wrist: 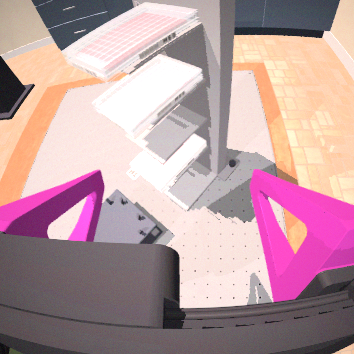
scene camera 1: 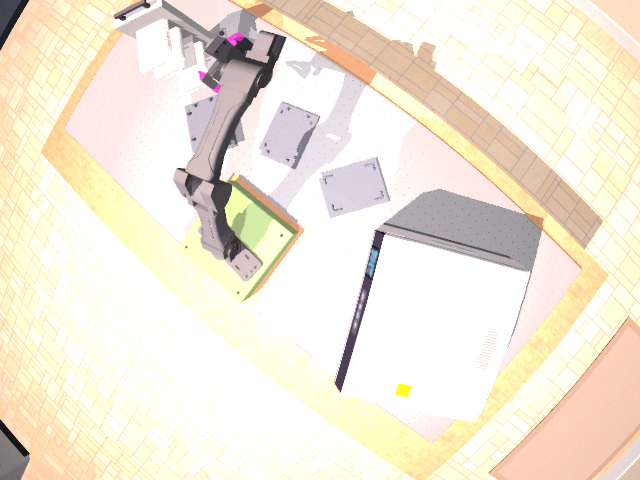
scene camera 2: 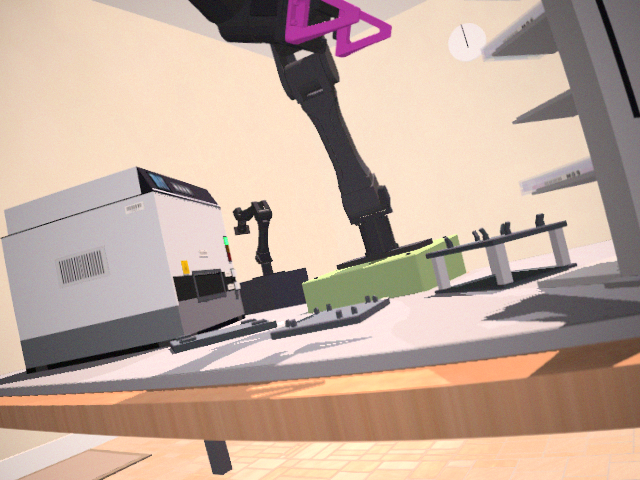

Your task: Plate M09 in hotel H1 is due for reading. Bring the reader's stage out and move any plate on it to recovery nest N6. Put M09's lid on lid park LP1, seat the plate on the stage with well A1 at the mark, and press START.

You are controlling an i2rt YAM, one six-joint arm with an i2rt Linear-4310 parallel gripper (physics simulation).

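Seen in the pictures: gripper, between the fingertips: (wrist: 176, 177) (scene camera 2: 376, 23); arm's base, origin of its link: (scene camera 1: 229, 247) (scene camera 2: 383, 256).
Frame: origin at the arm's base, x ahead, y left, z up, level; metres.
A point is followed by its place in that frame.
My gripper (scene camera 1: 218, 57) {y 0.304, x 0.368, z 0.253 m} (scene camera 2: 373, 23) {y 0.304, x 0.368, z 0.253 m} (wrist: 176, 177) {y 0.304, x 0.368, z 0.253 m} is open and empty, high beside hotel H1 (scene camera 1: 197, 26) {y 0.491, x 0.395, z 0.115 m} (scene camera 2: 584, 129) {y 0.480, x 0.387, z 0.064 m} (wrist: 220, 75) {y 0.479, x 0.387, z 0.199 m}. Plate M09 (scene camera 2: 555, 181) {y 0.430, x 0.324, z 0.032 m} (wrist: 171, 164) {y 0.434, x 0.306, z 0.045 m} lies on a low hotel shelf, below an empty shelf. It appears ahead of and between the fingertips in the wrist view, apart from them. The reader (scene camera 1: 439, 320) {y -0.474, x 0.300, z 0.272 m} (scene camera 2: 93, 299) {y -0.393, x 0.416, z 0.047 m} stands across the table; its stage does not show outside its front. The button panel (scene camera 1: 356, 315) {y -0.345, x 0.177, z 0.240 m} (scene camera 2: 180, 188) {y -0.337, x 0.198, z 0.245 m} is on its upper front edge; START is not legible. LP1 and N6 cannot be told apart by label.
A raised pegged stand (scene camera 1: 199, 121) {y 0.324, x 0.183, z -0.010 m} (scene camera 2: 522, 234) {y 0.359, x 0.248, z -0.014 m} (wrist: 117, 222) {y 0.327, x 0.208, z -0.010 m} stands near the hotel. Two low pegged bases (scene camera 1: 289, 134) {y 0.104, x 0.324, z -0.060 m} (scene camera 2: 341, 317) {y 0.163, x 0.375, z -0.060 m}, (scene camera 1: 354, 188) {y -0.128, x 0.338, z -0.058 m} (scene camera 2: 222, 336) {y -0.074, x 0.373, z -0.062 m} lie between it and the reader. Higher shelves hold a pink-welled plate (wrist: 135, 37) {y 0.431, x 0.311, z 0.280 m} and a white plate (wrist: 150, 92) {y 0.443, x 0.304, z 0.201 m}. My arm stands on a green block (scene camera 1: 268, 235) {y -0.056, x 0.098, z -0.009 m} (scene camera 2: 372, 279) {y 0.050, x 0.130, z -0.034 m}.
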